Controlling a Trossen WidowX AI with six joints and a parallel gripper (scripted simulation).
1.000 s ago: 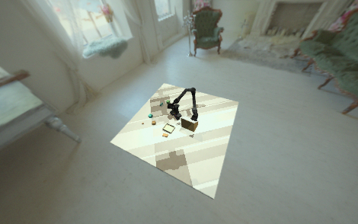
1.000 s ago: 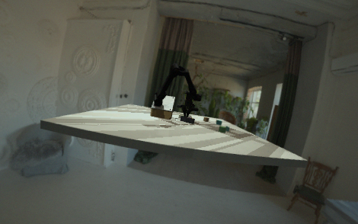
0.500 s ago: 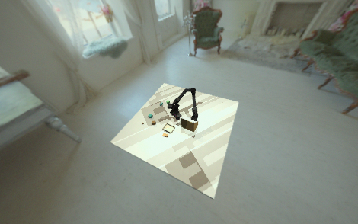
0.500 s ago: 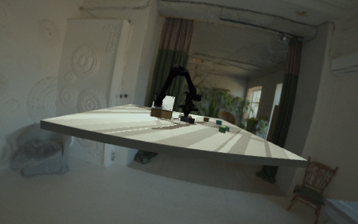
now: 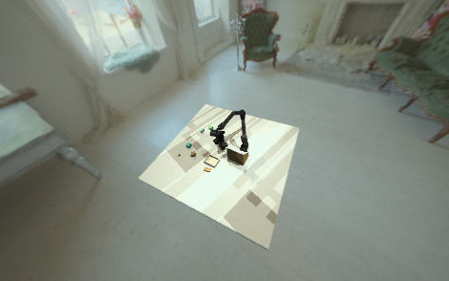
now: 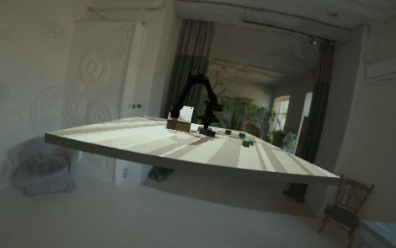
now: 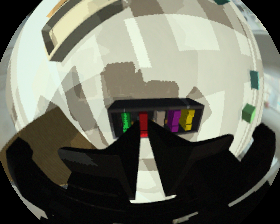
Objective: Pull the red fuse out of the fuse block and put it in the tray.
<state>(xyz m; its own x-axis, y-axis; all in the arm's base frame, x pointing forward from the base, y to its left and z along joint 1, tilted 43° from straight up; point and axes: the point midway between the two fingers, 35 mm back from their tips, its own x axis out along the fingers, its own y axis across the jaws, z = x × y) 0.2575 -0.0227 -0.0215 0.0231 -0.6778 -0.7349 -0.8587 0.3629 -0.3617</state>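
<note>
Right now my gripper tip is 20 cm to the right of the tray and 4 cm above it. From my gripper tip the other things lie so: red fuse: 1 cm below.
</note>
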